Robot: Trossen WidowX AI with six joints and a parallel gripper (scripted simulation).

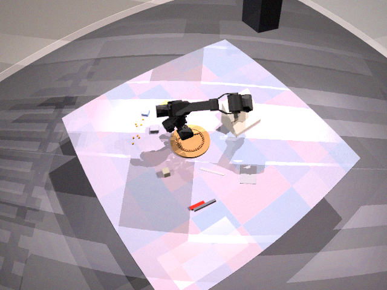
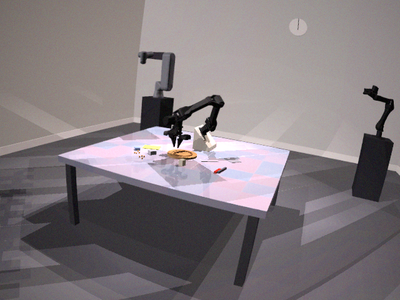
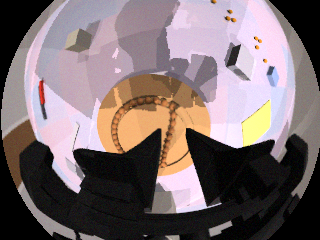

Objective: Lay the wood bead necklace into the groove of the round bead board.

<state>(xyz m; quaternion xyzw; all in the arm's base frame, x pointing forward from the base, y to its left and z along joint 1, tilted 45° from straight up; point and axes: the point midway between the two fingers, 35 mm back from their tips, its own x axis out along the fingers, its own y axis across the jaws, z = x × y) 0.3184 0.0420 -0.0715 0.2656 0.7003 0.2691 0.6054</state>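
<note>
My gripper tip is now 40 mm above the round bead board, 30 mm to the right of it and 30 mm past it. Round my gripper tip: cream cube 150 mm to the left, 150 mm ahead, 30 mm below; then white block 130 mm to the right, 90 mm ahead, 40 mm below; then yellow sheet 230 mm to the right, 50 mm below, 30 mm behind.
</note>
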